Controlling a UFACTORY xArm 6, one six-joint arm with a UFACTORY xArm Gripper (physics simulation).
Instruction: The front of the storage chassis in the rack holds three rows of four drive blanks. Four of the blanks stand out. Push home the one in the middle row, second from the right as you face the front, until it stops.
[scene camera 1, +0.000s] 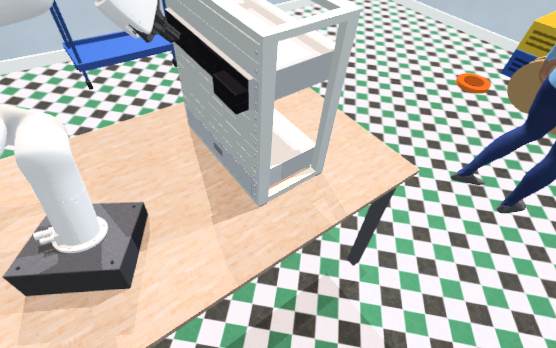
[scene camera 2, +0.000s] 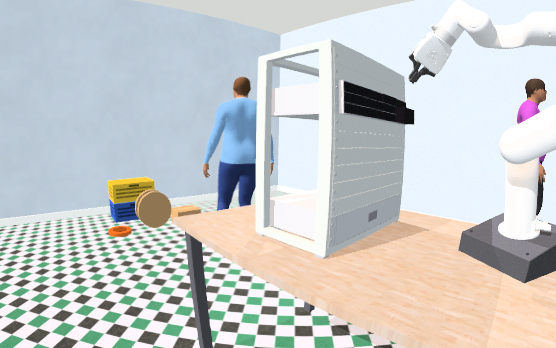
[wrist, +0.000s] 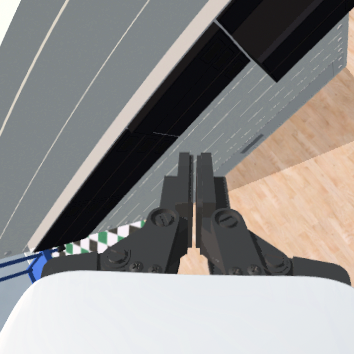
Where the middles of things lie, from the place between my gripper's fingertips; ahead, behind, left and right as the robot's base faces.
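Rack (scene camera 1: 232, 68): hand 23 cm above it, 8 cm to the right of it, 21 cm short of it.
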